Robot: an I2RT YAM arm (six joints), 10 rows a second.
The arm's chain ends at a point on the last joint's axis. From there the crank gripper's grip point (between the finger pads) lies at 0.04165 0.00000 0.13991 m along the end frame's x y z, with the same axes.
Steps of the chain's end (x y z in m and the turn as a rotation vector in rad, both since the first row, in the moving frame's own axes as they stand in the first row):
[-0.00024, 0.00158, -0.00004, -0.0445, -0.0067, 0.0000]
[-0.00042, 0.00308, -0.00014, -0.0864, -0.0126, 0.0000]
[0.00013, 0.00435, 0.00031, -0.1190, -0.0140, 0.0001]
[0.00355, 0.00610, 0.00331, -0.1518, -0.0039, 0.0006]
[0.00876, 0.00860, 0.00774, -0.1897, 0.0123, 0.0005]
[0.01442, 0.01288, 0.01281, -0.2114, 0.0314, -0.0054]
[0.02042, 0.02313, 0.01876, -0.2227, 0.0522, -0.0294]
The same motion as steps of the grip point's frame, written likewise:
[-0.00118, 0.00781, 0.00010, -0.0445, -0.0067, 0.0000]
[-0.00218, 0.01518, -0.00015, -0.0864, -0.0126, 0.0000]
[-0.00183, 0.02100, -0.00011, -0.1190, -0.0140, 0.0001]
[0.00300, 0.02729, 0.00186, -0.1518, -0.0039, 0.0006]
[0.01046, 0.03495, 0.00471, -0.1897, 0.0123, 0.0005]
[0.01884, 0.04186, 0.00835, -0.2114, 0.0314, -0.0054]
[0.02804, 0.05245, 0.01310, -0.2227, 0.0522, -0.0294]

